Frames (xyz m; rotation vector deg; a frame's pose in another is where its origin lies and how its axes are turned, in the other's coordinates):
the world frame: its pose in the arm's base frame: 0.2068 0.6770 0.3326 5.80 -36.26 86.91
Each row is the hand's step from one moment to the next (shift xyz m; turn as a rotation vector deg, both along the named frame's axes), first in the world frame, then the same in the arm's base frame.
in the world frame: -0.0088 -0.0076 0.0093 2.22 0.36 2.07
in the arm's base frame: 0.0048 -0.0126 0.0063 -1.17 1.10 2.60
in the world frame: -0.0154 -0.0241 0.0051 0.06 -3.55 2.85
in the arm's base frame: 0.0222 -0.0180 0.0051 2.43 -1.50 3.55
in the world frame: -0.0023 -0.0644 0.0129 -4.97 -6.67 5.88
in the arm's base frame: 0.0568 -0.0131 0.0304 4.76 -7.59 4.85
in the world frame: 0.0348 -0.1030 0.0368 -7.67 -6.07 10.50
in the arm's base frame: 0.0829 0.0063 0.0792 2.90 -12.00 7.32
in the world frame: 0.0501 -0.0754 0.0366 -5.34 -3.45 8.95
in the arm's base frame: 0.0558 0.0223 0.0770 0.76 -9.01 6.22
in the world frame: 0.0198 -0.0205 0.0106 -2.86 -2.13 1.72
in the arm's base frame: 0.0145 0.0113 0.0242 1.66 -3.49 0.85
